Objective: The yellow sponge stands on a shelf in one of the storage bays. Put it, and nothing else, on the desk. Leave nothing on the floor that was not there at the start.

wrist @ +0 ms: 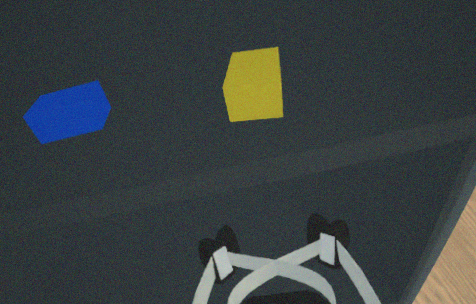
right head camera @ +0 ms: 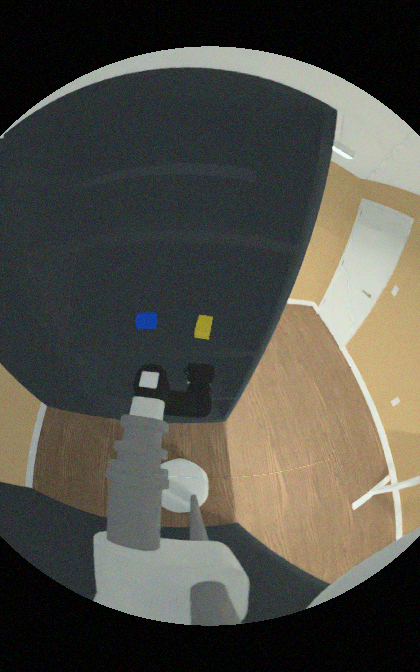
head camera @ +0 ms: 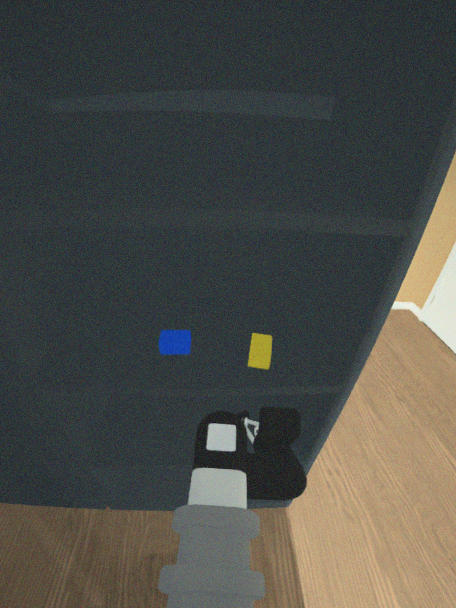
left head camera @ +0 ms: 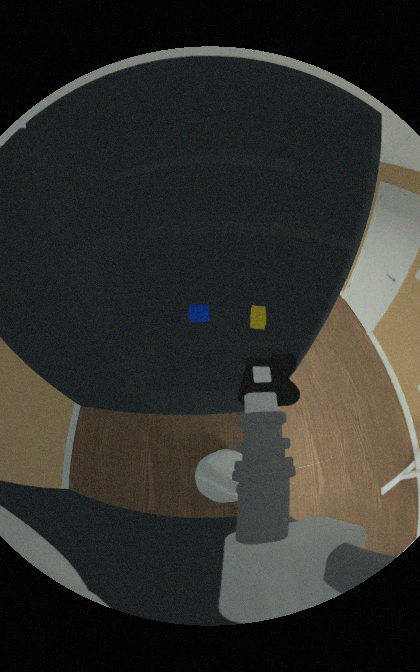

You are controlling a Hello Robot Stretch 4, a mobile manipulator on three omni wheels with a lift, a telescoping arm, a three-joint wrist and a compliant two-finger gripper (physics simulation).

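Places are measured from the robot's base along level axes (x left, y up, z ahead), in metres.
Pixels of known places: gripper, between the fingertips: (wrist: pixel 272 237) (head camera: pixel 258 416).
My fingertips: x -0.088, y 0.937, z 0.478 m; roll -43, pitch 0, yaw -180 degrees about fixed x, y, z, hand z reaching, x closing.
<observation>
Ahead of a thing's pixels: the offset from my fingertips to its top centre. Level surfaces: height alone.
The yellow sponge @(dx -0.008, dy +0.071, dz +0.191 m) (head camera: pixel 260 351) (left head camera: pixel 258 317) (right head camera: pixel 203 327) (wrist: pixel 254 85) stands on a shelf of the dark storage unit (head camera: pixel 192 106) (left head camera: pixel 210 110) (right head camera: pixel 190 115), near its right end. In the wrist view it is above and ahead of the fingertips, beyond a pale shelf edge (wrist: pixel 250 167). My gripper (wrist: pixel 272 237) is partly open, with nothing between its fingertips, and stands apart from the sponge. In the head view the dark wrist parts mostly hide the fingers. The desk cannot be made out for certain.
A blue block @(dx +0.251, dy +0.071, dz +0.206 m) (head camera: pixel 175 342) (left head camera: pixel 199 313) (right head camera: pixel 146 321) (wrist: pixel 67 112) stands left of the sponge. Wooden floor @(dy -0.964 m) (head camera: pixel 390 450) lies right of the unit. A white door (right head camera: pixel 367 265) is at the far right. White legs (right head camera: pixel 372 492) stand at the lower right.
</observation>
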